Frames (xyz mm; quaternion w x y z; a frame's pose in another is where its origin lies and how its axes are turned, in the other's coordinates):
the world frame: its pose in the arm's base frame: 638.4 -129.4 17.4 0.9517 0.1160 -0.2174 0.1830
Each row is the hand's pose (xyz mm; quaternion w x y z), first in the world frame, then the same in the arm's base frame.
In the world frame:
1: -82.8 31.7 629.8 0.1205 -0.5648 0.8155 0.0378
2: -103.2 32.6 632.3 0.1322 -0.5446 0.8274 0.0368
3: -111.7 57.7 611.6 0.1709 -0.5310 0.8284 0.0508
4: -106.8 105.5 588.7 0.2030 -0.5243 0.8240 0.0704
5: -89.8 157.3 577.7 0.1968 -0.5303 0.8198 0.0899
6: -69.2 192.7 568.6 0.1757 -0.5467 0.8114 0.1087
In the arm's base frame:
1: 322.4 -314.5 537.4 0.3506 -0.6810 0.6422 0.0298
2: 304.1 -320.5 530.4 0.3621 -0.6624 0.6548 0.0368
3: 294.6 -294.1 511.9 0.3951 -0.6482 0.6482 0.0603
4: 288.2 -242.5 500.8 0.4203 -0.6415 0.6360 0.0858
5: 285.8 -187.2 506.2 0.4106 -0.6514 0.6299 0.1014
6: 292.4 -146.2 512.6 0.3872 -0.6721 0.6214 0.1109

